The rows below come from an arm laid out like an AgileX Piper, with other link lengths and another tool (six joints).
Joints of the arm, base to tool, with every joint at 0 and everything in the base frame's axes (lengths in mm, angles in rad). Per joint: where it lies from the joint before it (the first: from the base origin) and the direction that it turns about. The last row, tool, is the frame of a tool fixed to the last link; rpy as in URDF.
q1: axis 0 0 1 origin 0.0 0.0 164.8
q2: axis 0 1 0 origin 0.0 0.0 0.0
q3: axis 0 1 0 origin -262.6 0.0 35.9
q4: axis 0.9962 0 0.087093 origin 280.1 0.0 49.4
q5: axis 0 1 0 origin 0.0 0.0 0.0
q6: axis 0.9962 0 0.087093 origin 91.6 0.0 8.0
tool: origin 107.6 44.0 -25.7 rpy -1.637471 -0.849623 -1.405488
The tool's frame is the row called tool.
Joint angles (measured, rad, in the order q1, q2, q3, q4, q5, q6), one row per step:
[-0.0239, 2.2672, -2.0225, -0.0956, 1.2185, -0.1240]
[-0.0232, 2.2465, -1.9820, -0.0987, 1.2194, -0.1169]
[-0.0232, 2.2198, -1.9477, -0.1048, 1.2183, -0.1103]
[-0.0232, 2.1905, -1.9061, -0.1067, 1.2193, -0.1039]
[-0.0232, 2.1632, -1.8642, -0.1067, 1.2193, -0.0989]
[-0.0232, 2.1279, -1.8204, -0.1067, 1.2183, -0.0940]
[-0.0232, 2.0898, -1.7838, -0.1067, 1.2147, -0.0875]
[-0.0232, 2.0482, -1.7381, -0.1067, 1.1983, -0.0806]
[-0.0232, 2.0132, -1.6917, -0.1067, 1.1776, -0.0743]
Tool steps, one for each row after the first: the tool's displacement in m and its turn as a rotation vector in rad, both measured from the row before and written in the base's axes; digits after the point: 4 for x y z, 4 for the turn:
[-0.0082, 0.0002, -0.0016, -0.0013, 0.0201, -0.0058]
[-0.0063, -0.0008, 0.0029, -0.0047, 0.0060, -0.0053]
[-0.0084, 0.0001, 0.0020, -0.0006, 0.0127, -0.0060]
[-0.0086, 0.0004, 0.0009, 0.0011, 0.0141, -0.0049]
[-0.0087, 0.0004, 0.0038, 0.0009, 0.0070, -0.0047]
[-0.0065, 0.0004, 0.0067, 0.0008, -0.0057, -0.0060]
[-0.0063, 0.0005, 0.0053, 0.0011, -0.0129, -0.0051]
[-0.0060, 0.0005, 0.0019, 0.0012, -0.0098, -0.0040]

